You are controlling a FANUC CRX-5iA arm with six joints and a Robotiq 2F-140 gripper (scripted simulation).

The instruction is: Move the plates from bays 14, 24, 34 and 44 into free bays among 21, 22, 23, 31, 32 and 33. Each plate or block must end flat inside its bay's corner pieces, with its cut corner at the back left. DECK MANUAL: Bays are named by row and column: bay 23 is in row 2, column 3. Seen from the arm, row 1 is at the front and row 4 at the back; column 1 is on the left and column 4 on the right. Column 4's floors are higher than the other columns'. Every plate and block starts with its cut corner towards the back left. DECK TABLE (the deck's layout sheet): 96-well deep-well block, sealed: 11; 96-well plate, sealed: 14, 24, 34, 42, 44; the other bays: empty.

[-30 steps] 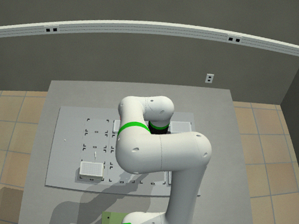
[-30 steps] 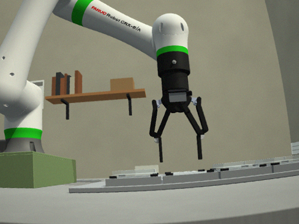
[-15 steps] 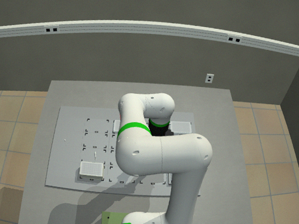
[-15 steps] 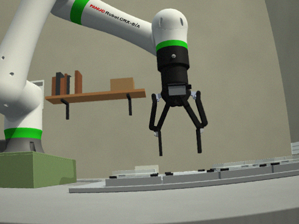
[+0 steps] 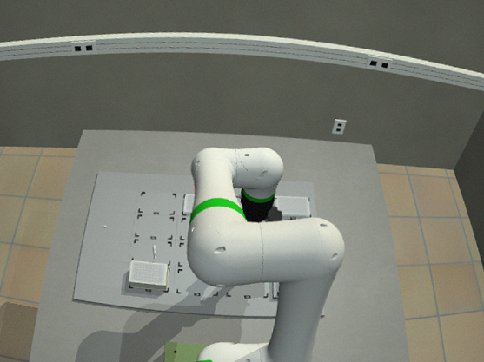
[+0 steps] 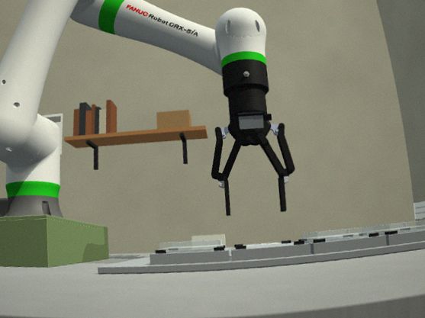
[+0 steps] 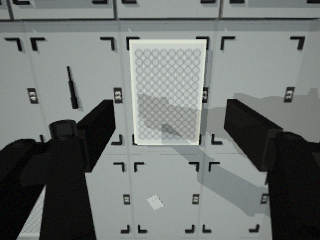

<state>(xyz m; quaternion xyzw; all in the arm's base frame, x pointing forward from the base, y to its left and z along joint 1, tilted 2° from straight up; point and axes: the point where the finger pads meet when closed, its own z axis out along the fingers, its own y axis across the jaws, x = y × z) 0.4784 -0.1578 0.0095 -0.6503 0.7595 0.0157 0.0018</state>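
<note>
Now: the sealed 96-well plate 180 mm to the right of my hand, 80 mm below it and 80 mm ahead of it. From my hand the other things lie so: dark stick (110 mm ahead, 90 mm below, 30 mm to the right); then thin white stick (310 mm to the left, 90 mm below, 50 mm ahead); then white scrap (170 mm to the left, 100 mm below, 40 mm ahead).
</note>
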